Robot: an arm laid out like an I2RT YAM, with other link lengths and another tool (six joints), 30 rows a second.
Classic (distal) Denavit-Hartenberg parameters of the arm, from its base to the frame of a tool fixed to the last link. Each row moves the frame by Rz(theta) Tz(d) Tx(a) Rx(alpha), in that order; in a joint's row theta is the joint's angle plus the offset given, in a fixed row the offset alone. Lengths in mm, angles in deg.
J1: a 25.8, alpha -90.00, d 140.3, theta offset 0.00
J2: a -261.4, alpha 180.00, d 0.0, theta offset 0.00
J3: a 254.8, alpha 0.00, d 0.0, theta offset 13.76
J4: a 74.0, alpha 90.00, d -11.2, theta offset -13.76
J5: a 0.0, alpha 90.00, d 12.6, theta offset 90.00
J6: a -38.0, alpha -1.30, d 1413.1, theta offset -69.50
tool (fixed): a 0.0, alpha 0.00, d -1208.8, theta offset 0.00
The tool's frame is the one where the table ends.
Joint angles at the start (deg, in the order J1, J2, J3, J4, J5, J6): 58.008 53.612 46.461 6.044 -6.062 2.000
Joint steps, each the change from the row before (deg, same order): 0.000 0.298 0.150 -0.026 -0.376 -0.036; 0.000 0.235 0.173 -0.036 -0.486 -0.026; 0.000 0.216 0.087 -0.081 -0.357 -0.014; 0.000 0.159 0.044 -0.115 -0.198 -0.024; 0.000 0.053 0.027 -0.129 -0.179 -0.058; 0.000 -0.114 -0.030 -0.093 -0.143 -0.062; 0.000 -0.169 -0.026 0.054 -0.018 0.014; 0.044 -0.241 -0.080 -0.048 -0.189 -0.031; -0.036 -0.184 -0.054 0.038 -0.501 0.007; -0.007 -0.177 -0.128 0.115 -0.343 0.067; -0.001 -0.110 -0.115 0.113 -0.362 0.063; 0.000 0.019 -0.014 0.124 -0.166 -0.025
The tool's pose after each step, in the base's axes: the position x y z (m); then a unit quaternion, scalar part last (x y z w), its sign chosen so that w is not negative. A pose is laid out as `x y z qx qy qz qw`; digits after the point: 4 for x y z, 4 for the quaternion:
0.1478 0.3757 0.3369 -0.6732 -0.2495 -0.5098 0.4739
0.1465 0.3769 0.3368 -0.6727 -0.2526 -0.5074 0.4757
0.1456 0.3778 0.3358 -0.6731 -0.2550 -0.5049 0.4764
0.1452 0.3783 0.3346 -0.6740 -0.2567 -0.5030 0.4763
0.1446 0.3785 0.3339 -0.6743 -0.2582 -0.5017 0.4763
0.1439 0.3782 0.3338 -0.6739 -0.2594 -0.5013 0.4767
0.1435 0.3778 0.3350 -0.6728 -0.2592 -0.5022 0.4776
0.1421 0.3773 0.3356 -0.6715 -0.2605 -0.5019 0.4789
0.1402 0.3771 0.3364 -0.6695 -0.2628 -0.5007 0.4817
0.1387 0.3769 0.3370 -0.6679 -0.2641 -0.4998 0.4841
0.1373 0.3769 0.3373 -0.6666 -0.2657 -0.4985 0.4864
0.1368 0.3772 0.3376 -0.6657 -0.2666 -0.4983 0.4873

